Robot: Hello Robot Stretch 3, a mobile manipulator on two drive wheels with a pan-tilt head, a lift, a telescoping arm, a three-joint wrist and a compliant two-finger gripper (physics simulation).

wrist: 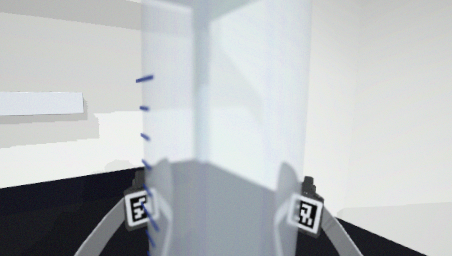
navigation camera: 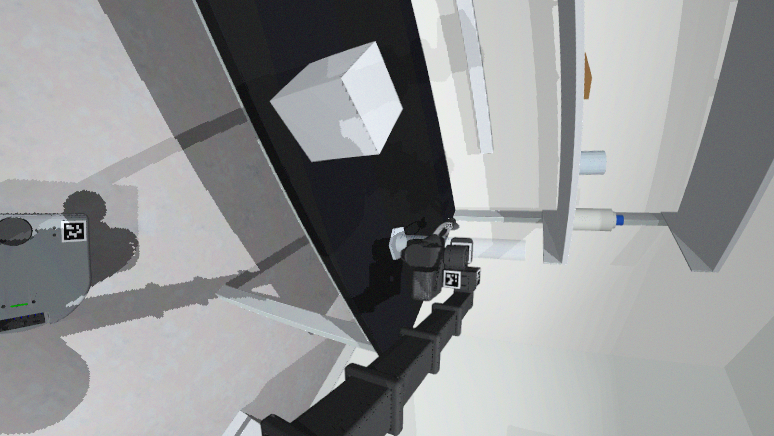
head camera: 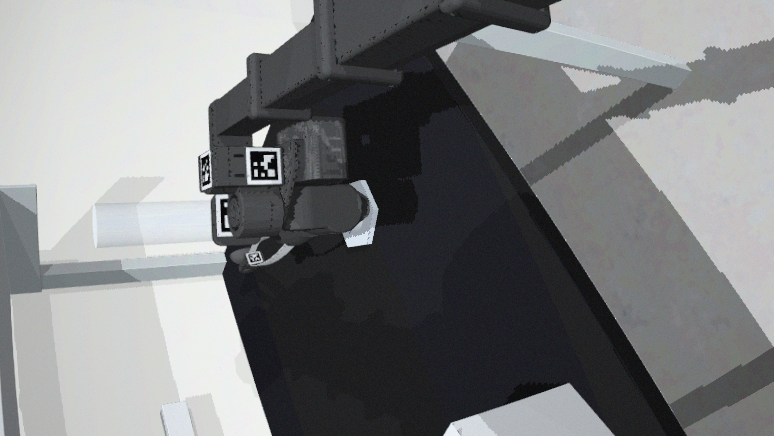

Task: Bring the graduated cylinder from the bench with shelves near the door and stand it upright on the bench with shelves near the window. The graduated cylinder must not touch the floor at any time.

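Pixels of known places: robot's base, origin of the base link: (navigation camera: 14,229).
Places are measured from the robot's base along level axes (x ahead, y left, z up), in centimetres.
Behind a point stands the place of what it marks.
The graduated cylinder (head camera: 151,224) @[x -1.9, y -65.6, z 118.0 cm] (navigation camera: 501,249) @[x -1.9, y -65.7, z 118.4 cm] (wrist: 230,125) is a tall clear tube with blue marks and a pale angular foot. It stands upright on the black bench top (head camera: 433,324) @[x 10.8, y -54.0, z 91.5 cm] (navigation camera: 357,189) @[x 10.6, y -49.4, z 91.5 cm], near its back end. My gripper (wrist: 224,178) @[x -2.1, y -79.0, z 103.7 cm] has one finger on each side of the tube, and the fingertips show through its clear sides, against it. The gripper is shut on the cylinder. In the head and navigation views the wrist hides the middle of the tube and one finger. The window bench cannot be told in these views.
A white box (head camera: 536,414) @[x 15.3, y -34.4, z 97.1 cm] (navigation camera: 335,108) @[x 19.5, y -29.3, z 101.5 cm] stands on the same bench. A grey shelf (navigation camera: 569,108) @[x 34.3, y -82.6, z 135.3 cm] above the bench's back holds a light-blue cylinder (navigation camera: 593,162) @[x 21.1, y -92.0, z 142.6 cm] and a white bottle (navigation camera: 594,219) @[x 4.6, y -103.7, z 145.2 cm] with a blue cap. My arm (head camera: 373,37) @[x -8.6, y -26.6, z 114.8 cm] (navigation camera: 373,387) @[x -8.2, y -19.1, z 113.7 cm] reaches over the bench end.
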